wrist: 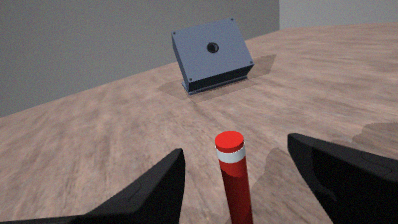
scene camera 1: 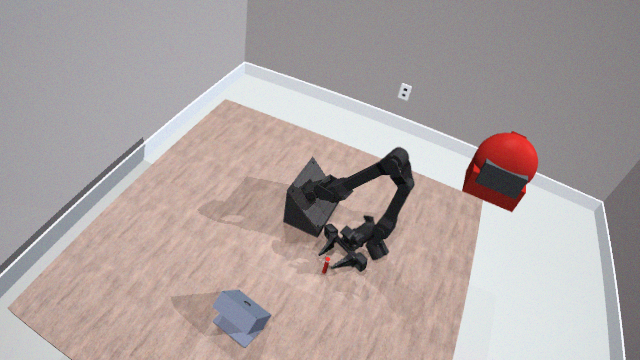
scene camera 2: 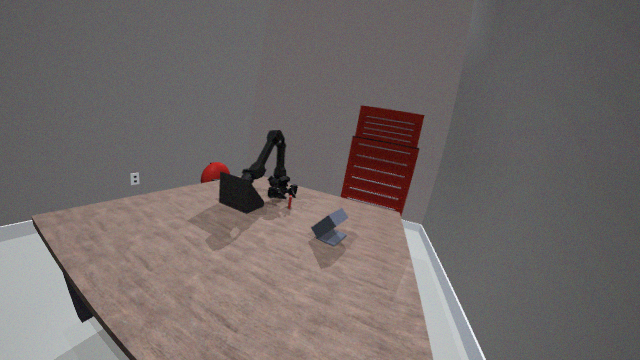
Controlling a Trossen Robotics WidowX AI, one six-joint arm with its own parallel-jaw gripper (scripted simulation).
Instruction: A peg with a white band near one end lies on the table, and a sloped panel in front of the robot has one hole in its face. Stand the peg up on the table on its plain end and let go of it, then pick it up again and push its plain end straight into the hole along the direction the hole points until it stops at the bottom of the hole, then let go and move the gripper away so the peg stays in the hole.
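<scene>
Gripper [scene camera 1: 324, 261], open, holding nothing. Gripper again [wrist: 234, 148]; sloped panel [wrist: 232, 60].
</scene>
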